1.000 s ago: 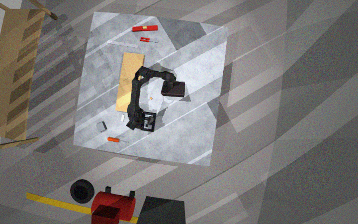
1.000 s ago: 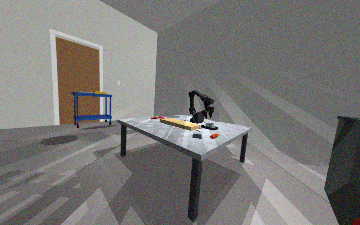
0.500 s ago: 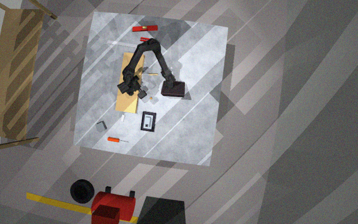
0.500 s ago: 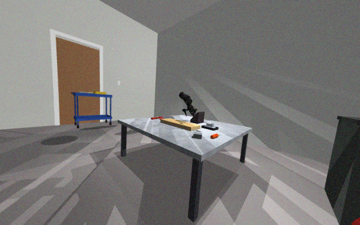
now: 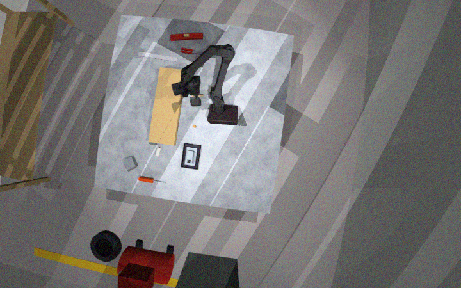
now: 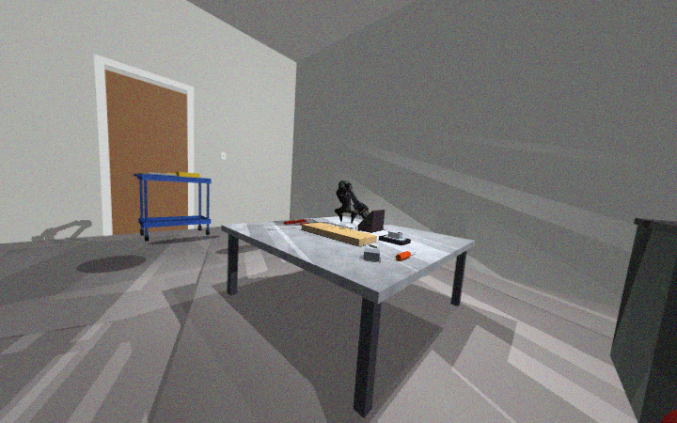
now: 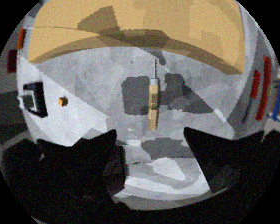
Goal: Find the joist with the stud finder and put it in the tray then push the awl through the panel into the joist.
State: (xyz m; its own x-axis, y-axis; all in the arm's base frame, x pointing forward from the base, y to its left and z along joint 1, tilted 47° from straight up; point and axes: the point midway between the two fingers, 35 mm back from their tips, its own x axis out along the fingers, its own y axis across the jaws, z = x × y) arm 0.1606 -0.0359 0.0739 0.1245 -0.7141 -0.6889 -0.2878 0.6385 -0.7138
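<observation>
Now: the awl 5 cm ahead of my gripper tip and 5 cm below it. Round my gripper tip: red screwdriver: 13 cm ahead, 30 cm to the right, 5 cm below; dark tray: 4 cm behind, 41 cm to the left, 4 cm below; orange bit: 2 cm behind, 21 cm to the left, 5 cm below.
</observation>
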